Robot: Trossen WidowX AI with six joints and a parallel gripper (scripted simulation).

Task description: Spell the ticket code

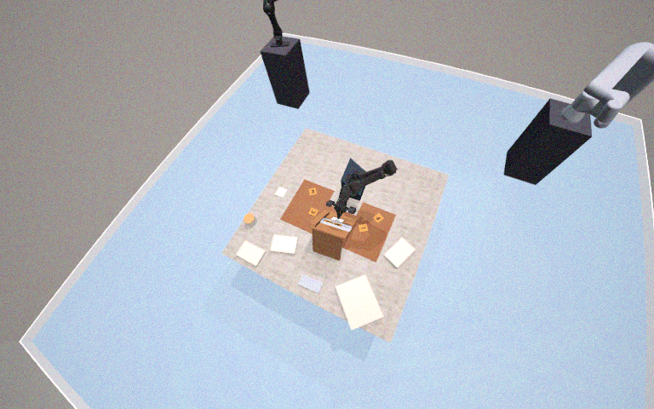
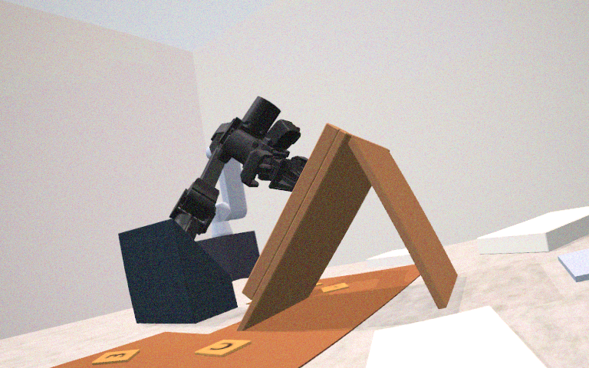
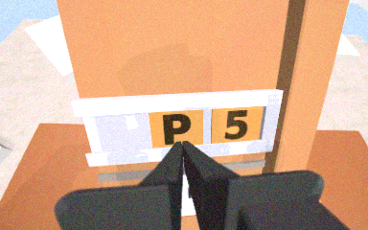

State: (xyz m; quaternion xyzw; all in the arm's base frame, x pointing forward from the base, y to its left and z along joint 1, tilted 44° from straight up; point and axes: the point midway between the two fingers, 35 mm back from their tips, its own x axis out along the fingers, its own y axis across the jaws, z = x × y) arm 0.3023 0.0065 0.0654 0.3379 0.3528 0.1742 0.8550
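Right now my gripper tip is 3 cm short of the orange tile marked p and 3 cm above it. From my gripper tip the other things lie so: white ticket (10 cm below, 3 cm to the right, 3 cm behind); then orange tile marked 5 (6 cm to the right, 3 cm below, 3 cm ahead); then brown mat (20 cm below, 12 cm behind, 6 cm to the right).
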